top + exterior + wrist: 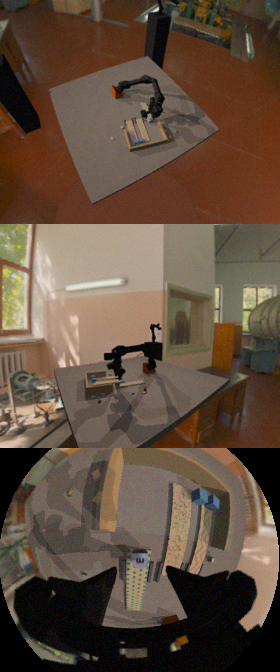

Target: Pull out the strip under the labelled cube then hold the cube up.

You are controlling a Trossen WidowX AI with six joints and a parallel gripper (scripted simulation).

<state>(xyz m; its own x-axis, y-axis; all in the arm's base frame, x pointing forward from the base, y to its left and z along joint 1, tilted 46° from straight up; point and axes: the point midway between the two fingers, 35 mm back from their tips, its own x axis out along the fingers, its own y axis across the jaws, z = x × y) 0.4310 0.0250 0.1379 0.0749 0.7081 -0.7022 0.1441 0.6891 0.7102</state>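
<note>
Right now my gripper tip is 110 mm to the left of the speckled tan strip, 60 mm above it and 50 mm short of it. From my gripper tip the other things lie so: red piece: 190 mm to the left, 130 mm behind, 50 mm below.
</note>
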